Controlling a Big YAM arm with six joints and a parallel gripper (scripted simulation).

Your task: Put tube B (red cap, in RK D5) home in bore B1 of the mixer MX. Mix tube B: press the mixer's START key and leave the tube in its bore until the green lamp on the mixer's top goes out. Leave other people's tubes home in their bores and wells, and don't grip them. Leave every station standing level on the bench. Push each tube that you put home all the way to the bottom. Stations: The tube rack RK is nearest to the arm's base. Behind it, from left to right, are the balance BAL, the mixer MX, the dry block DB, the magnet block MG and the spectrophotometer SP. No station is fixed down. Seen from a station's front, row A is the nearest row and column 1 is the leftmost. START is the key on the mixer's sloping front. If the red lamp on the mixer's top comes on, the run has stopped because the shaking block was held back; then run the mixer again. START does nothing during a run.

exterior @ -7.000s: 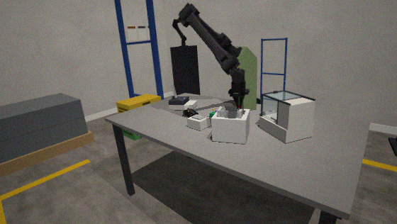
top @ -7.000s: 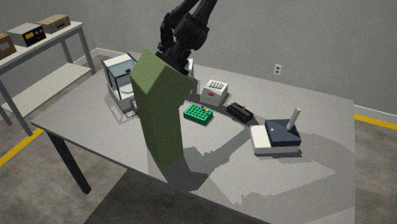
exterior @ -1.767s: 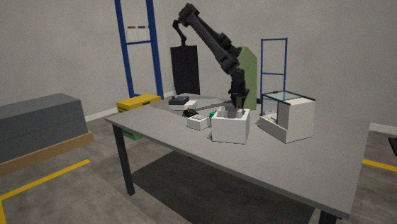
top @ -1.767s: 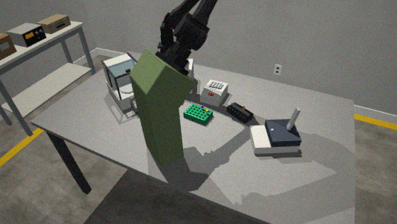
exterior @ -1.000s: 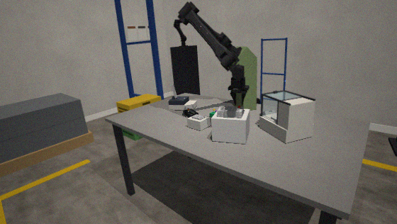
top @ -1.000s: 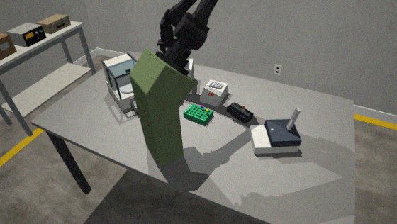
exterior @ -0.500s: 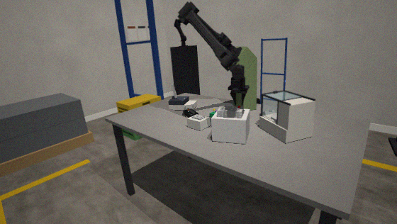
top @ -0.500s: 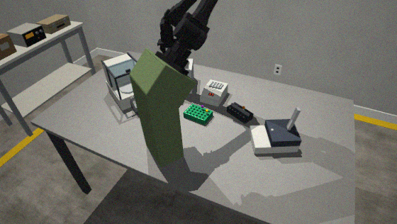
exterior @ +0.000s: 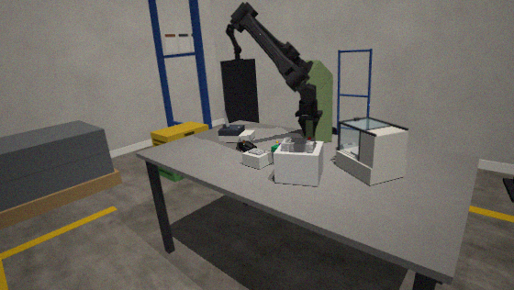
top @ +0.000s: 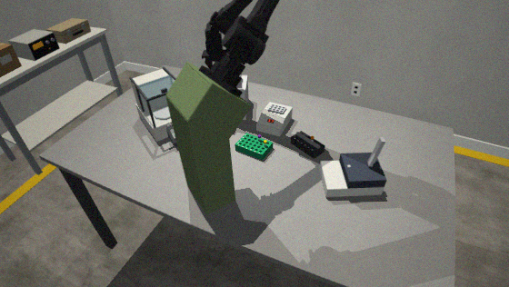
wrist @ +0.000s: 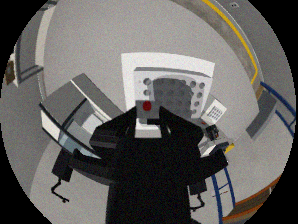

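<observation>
My gripper is now 40 mm above the tube B. Also, from my hand: green start key 150 mm behind, 130 mm below, 80 mm to the right; dry block DB 290 mm to the right, 170 mm below, 60 mm behind; grey shaking block 40 mm to the right, 40 mm below, 20 mm ahead.
</observation>
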